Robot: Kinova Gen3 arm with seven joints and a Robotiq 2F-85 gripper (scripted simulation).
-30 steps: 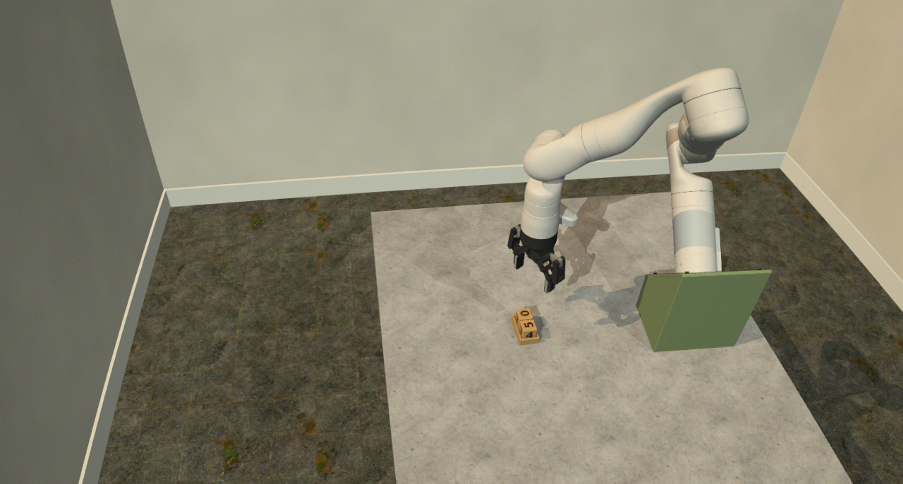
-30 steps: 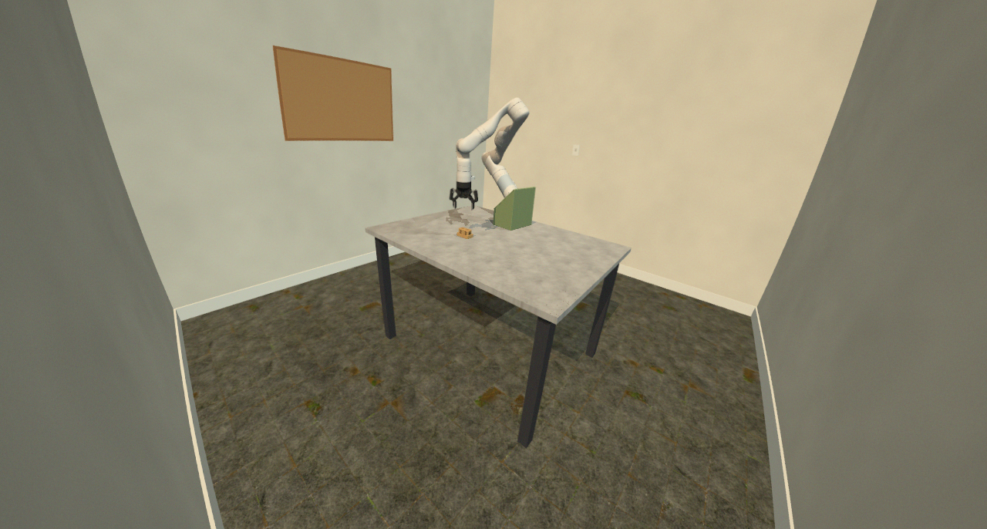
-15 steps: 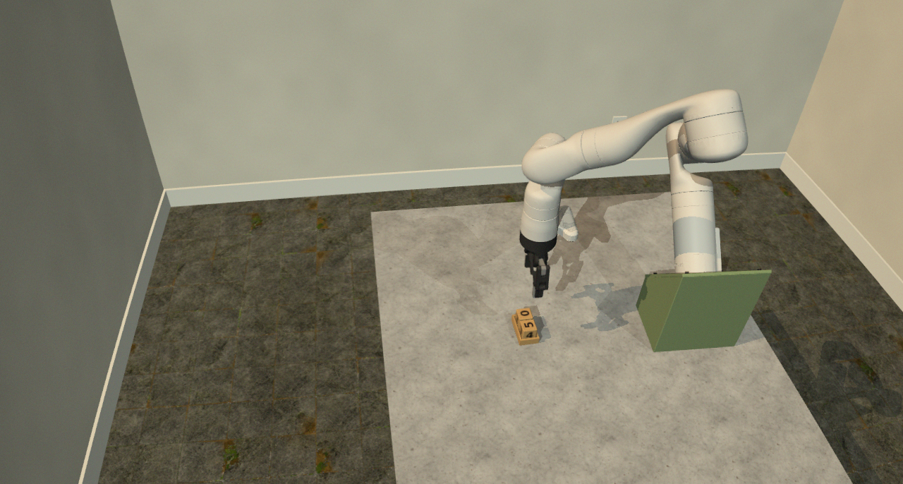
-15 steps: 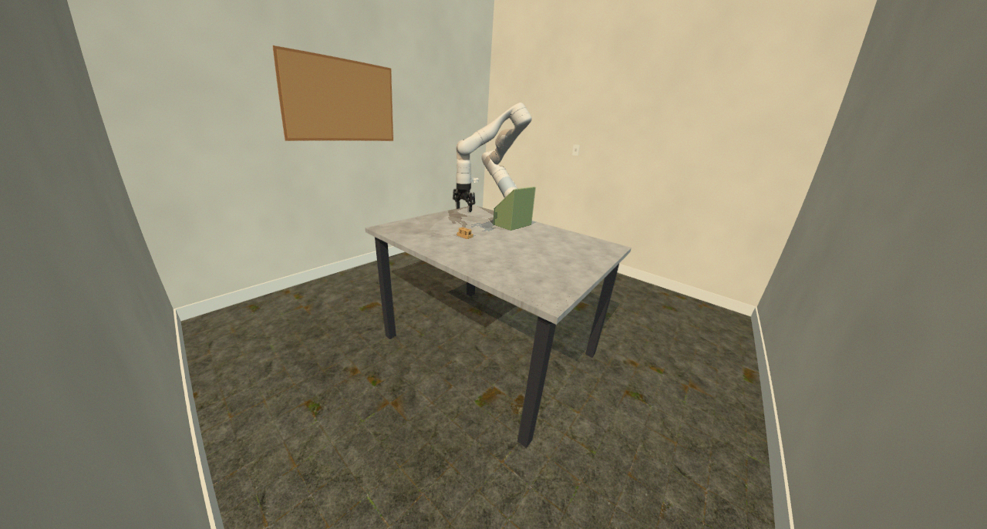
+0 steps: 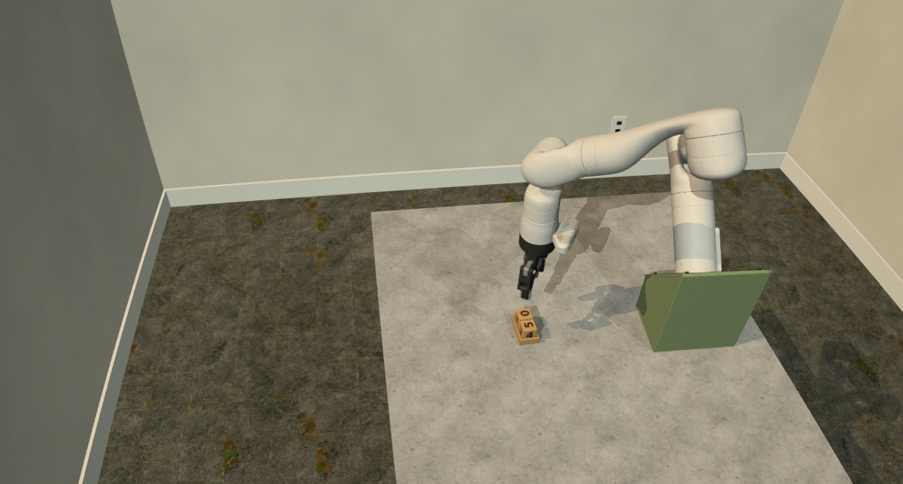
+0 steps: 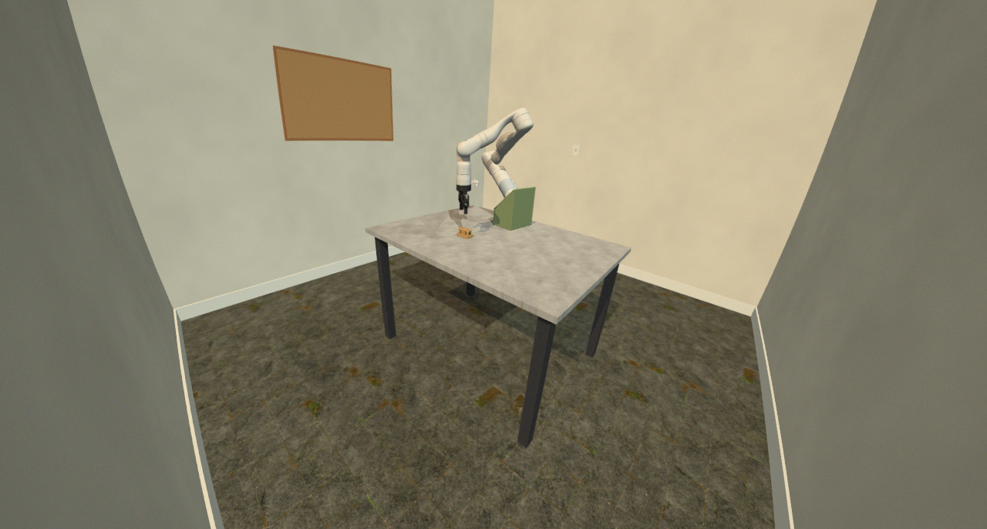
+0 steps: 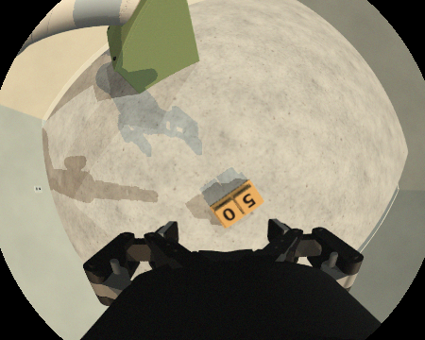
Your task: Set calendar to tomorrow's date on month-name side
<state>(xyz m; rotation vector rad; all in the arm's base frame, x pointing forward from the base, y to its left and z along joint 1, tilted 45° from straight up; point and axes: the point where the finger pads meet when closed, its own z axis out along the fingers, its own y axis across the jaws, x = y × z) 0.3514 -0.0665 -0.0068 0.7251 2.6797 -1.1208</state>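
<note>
The wooden tray is 1 cm ahead of my hand, 2 cm to the left of it and 13 cm below it.
</note>
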